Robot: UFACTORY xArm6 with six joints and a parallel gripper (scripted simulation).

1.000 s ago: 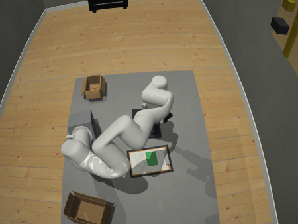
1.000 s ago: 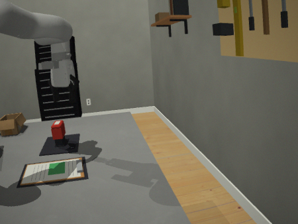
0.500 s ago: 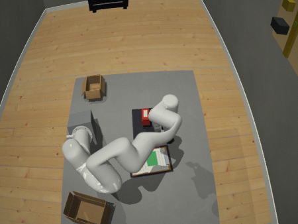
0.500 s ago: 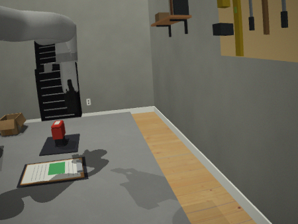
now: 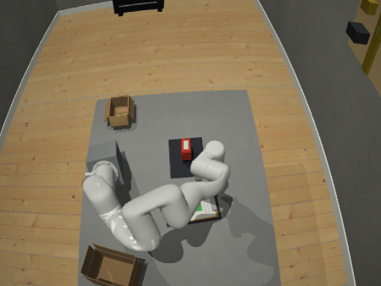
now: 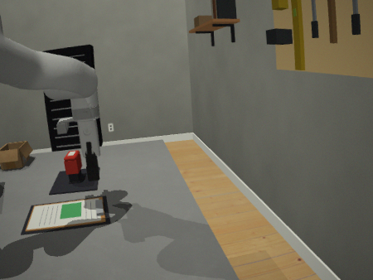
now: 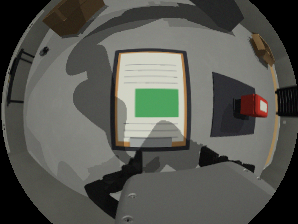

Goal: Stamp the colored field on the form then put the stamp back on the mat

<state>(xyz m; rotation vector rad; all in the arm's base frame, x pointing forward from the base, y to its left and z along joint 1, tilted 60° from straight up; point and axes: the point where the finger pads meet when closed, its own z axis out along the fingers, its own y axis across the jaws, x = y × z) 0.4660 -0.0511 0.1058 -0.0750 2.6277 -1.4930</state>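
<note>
Right now my hand is 240 mm to the right of the red stamp, 70 mm past it and 60 mm above it. Round my hand: clipboard with form 100 mm below, 90 mm behind, 20 mm to the right; dark mat 240 mm to the left, 100 mm below, 70 mm behind; dark stamp base 240 mm to the left, 90 mm below, 70 mm behind.
</note>
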